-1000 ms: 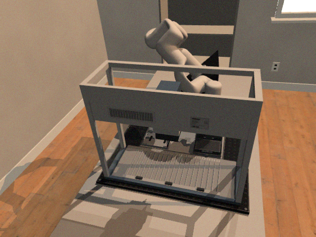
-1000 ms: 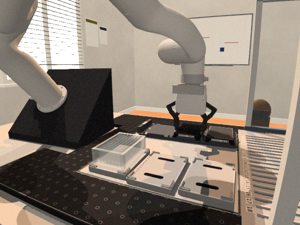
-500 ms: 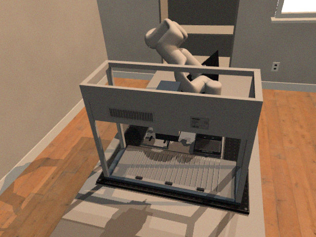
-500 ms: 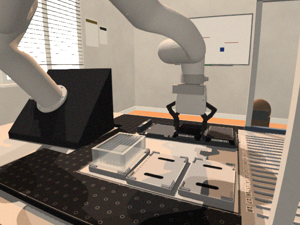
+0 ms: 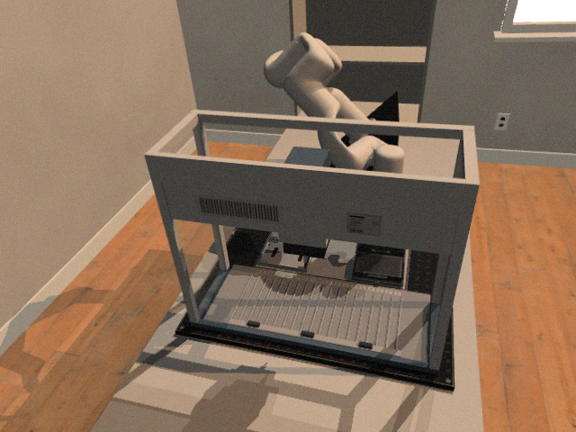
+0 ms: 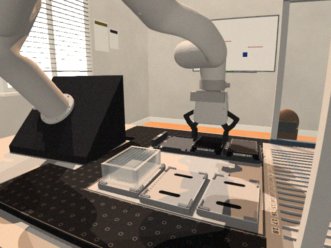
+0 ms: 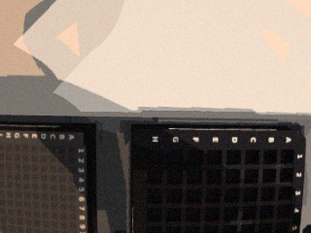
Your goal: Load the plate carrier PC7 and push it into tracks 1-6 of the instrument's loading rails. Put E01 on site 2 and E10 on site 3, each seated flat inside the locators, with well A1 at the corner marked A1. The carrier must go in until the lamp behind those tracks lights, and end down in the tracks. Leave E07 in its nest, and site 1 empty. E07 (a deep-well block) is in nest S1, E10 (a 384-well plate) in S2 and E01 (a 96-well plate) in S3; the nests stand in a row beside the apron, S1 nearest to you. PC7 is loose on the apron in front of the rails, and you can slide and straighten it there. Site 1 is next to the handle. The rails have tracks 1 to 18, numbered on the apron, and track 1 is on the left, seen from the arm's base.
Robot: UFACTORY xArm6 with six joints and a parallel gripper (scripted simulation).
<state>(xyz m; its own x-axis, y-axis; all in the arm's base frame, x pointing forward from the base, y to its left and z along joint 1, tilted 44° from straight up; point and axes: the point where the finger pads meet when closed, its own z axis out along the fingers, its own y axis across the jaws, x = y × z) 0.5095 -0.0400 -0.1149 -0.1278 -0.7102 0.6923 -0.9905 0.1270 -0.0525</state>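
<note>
Right now my hand is 20 mm above the 96-well plate E01. The rest, counted from my hand: E10: 100 mm ahead, 10 mm to the right, 20 mm below; then nest S2: 50 mm behind, 260 mm to the right, 30 mm below; then carrier PC7: 10 mm behind, 20 mm below.
</note>
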